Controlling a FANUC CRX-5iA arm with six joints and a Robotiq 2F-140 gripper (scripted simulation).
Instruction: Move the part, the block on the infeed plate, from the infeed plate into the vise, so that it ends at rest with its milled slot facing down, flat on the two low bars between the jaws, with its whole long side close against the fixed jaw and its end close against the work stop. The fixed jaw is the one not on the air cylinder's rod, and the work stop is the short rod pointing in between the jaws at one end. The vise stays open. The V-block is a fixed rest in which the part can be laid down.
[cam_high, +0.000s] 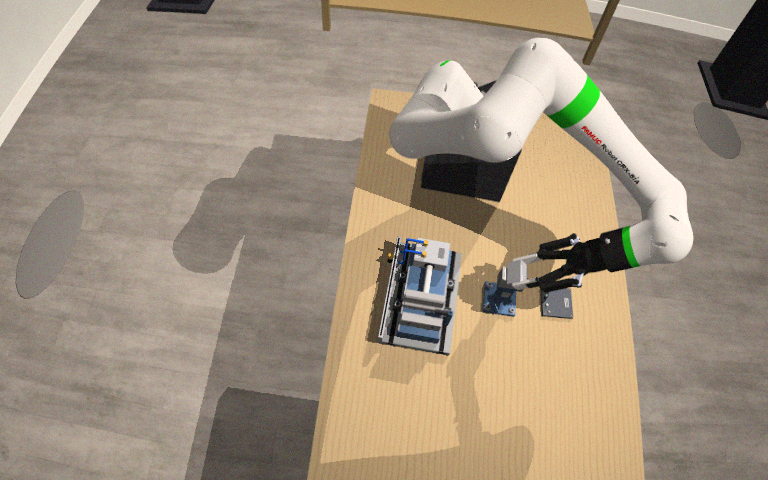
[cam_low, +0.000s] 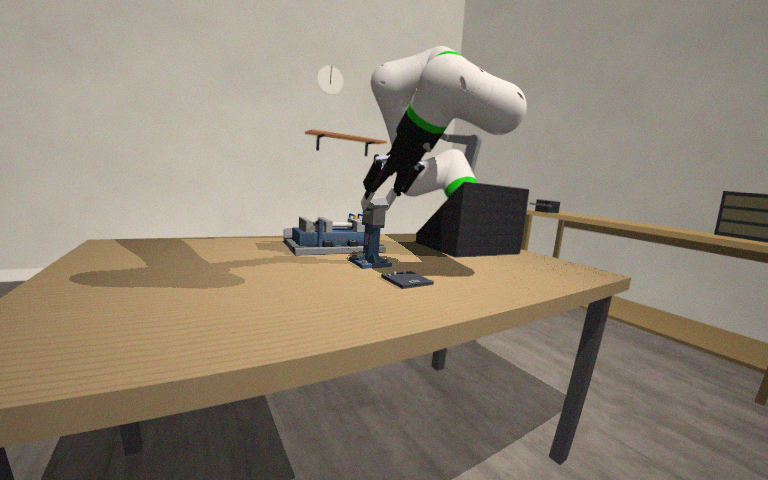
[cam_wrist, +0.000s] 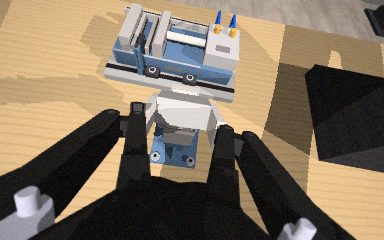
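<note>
My gripper is now 1 cm to the left of the part and 2 cm above it. Also, from my hand: dark infeed plate: 1 cm behind, 15 cm to the left, 18 cm below; V-block post: 2 cm to the right, 12 cm below; work stop: 10 cm ahead, 19 cm to the right, 9 cm below.
</note>
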